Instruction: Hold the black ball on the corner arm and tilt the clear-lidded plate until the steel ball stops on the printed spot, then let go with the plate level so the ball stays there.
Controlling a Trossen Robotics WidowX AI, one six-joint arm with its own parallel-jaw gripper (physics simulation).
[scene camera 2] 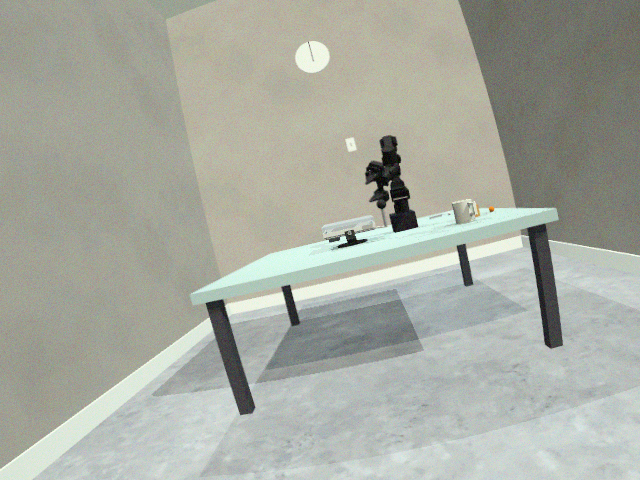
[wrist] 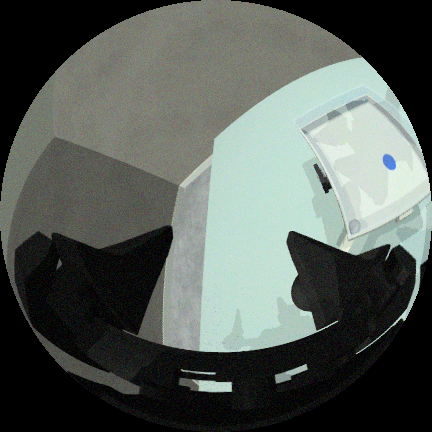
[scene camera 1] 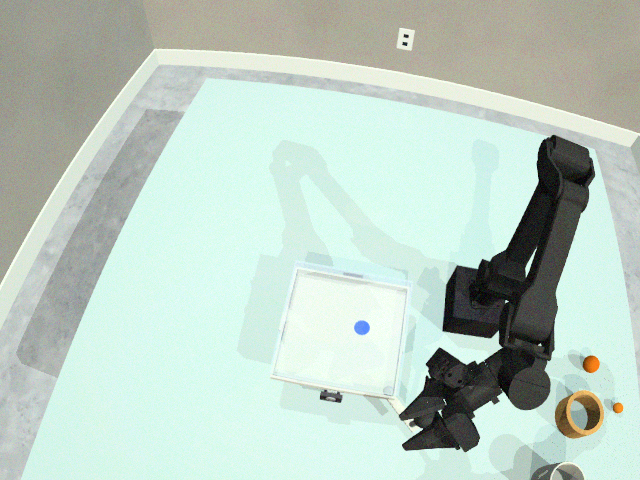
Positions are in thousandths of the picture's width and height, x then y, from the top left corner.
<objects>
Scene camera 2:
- my gripper: 574, 403
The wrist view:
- my gripper: 538, 545
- clear-lidded white plate: 821, 323
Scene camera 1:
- my gripper: 627, 901
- clear-lidded white plate: 535, 689
</objects>
